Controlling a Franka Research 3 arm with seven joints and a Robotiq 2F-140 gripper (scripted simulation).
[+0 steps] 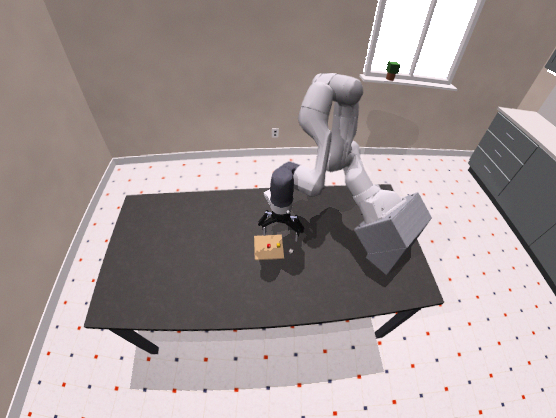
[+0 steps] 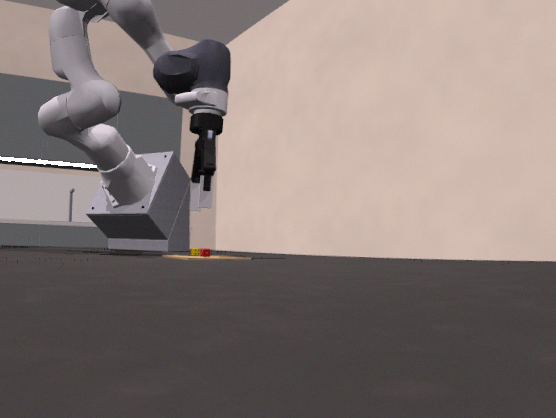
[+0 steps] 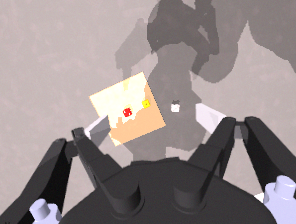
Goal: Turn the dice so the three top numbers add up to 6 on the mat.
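The white die lies 110 mm below my hand, 40 mm to the left of it and 40 mm behind it. Also, from my hand: tan mat: 110 mm below, 50 mm ahead, 30 mm to the right; yellow die: 100 mm below, 10 mm to the right; red die: 100 mm below, 50 mm ahead, 30 mm to the right.
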